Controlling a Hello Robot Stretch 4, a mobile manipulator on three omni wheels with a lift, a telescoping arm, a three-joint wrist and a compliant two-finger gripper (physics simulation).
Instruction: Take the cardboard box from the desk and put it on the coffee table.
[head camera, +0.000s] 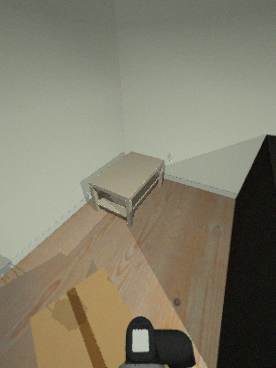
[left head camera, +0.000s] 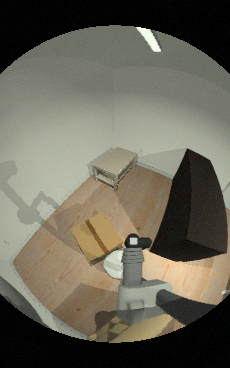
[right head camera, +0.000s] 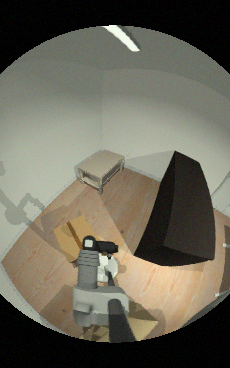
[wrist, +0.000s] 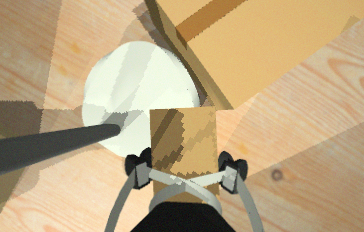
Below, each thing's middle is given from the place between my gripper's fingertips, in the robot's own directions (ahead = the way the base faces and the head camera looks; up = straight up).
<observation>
Right now the small brown cardboard box (wrist: 183, 140) is 20 mm to the left of my hand and 20 mm above it.
</observation>
